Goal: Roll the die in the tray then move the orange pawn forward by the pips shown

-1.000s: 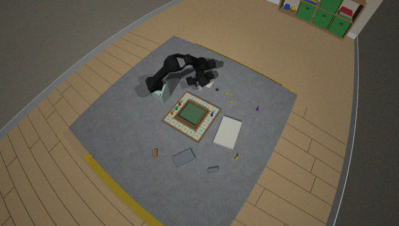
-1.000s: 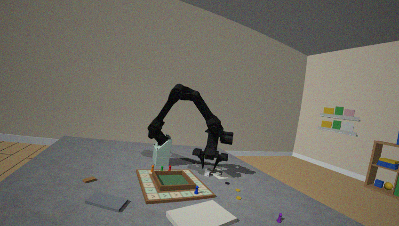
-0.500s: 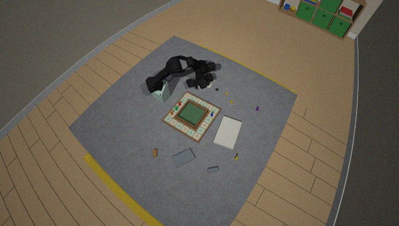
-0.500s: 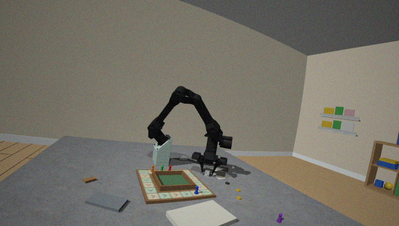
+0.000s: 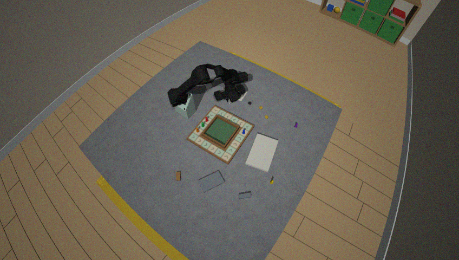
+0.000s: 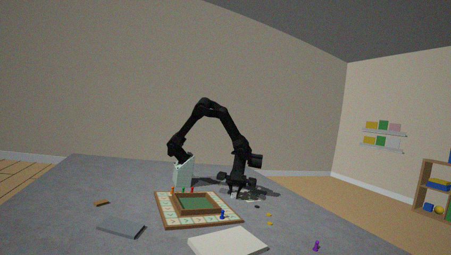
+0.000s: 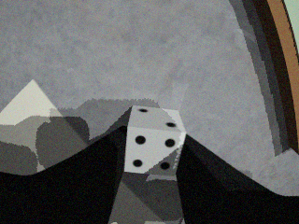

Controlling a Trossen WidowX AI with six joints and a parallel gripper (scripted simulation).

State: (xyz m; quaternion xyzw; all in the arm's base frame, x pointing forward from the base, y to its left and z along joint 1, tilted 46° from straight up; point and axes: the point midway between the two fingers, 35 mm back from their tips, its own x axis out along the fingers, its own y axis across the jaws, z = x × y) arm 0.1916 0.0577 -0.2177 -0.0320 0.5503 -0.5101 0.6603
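Right now the orange pawn is 29 cm to the right of my gripper tip, 6 cm behind it and 2 cm above it. Round my gripper tip: black disc: 12 cm ahead, 5 cm to the left, 1 cm below; then white card: 9 cm to the left, 1 cm below, 1 cm behind; then white die: right at my gripper tip.
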